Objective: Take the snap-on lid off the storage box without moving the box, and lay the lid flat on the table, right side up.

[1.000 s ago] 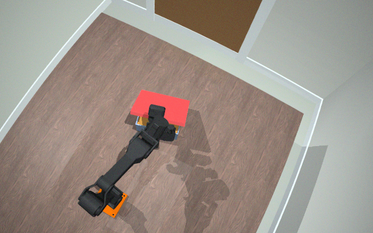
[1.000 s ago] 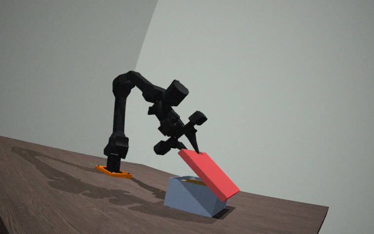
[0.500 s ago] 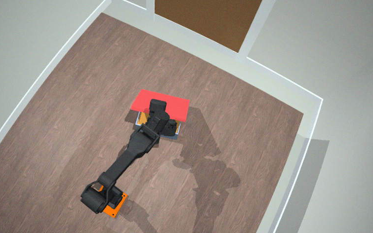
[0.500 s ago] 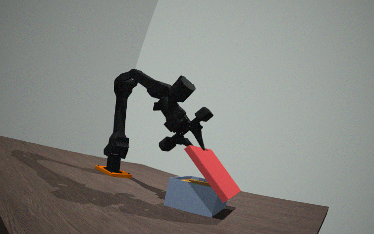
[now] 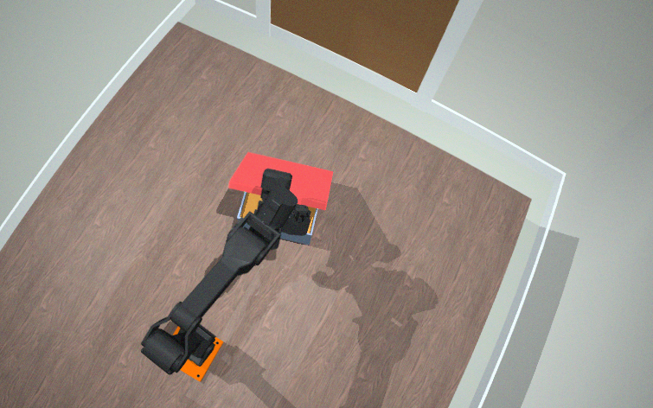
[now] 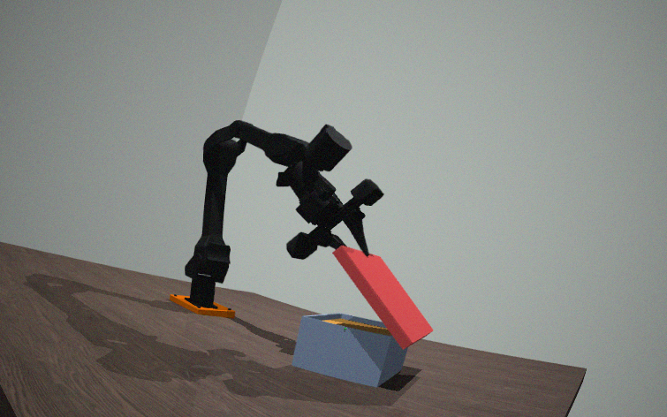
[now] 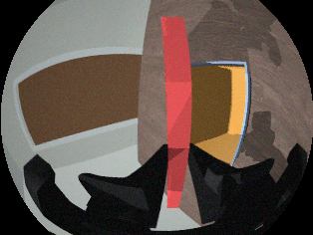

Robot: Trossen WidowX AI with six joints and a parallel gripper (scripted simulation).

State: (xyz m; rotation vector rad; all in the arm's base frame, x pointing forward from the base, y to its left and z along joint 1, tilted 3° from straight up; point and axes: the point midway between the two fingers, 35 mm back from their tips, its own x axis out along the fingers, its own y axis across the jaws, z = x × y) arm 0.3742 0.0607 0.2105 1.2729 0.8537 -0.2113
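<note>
The red lid lies 6 cm ahead of my gripper tip, 5 cm below it and 3 cm to the left of it. From my gripper tip the other things lie so: blue storage box: 15 cm below, 3 cm ahead, 1 cm to the left.
</note>
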